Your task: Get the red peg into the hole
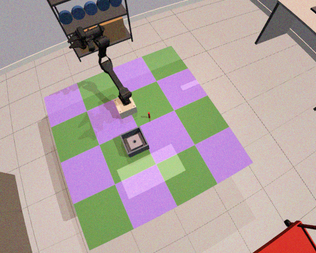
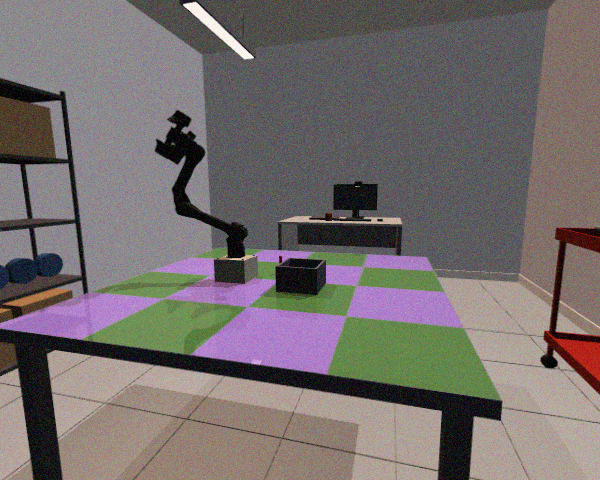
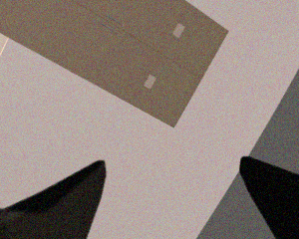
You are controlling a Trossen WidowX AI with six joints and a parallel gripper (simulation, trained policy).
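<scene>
Now: the red peg 36 cm ahead of my gripper tip, 29 cm to the left of it and 56 cm below it. The rest, counted from my gripper tip: dark box 50 cm ahead, 9 cm to the left, 58 cm below; then plate 50 cm ahead, 9 cm to the left, 56 cm below.
</scene>
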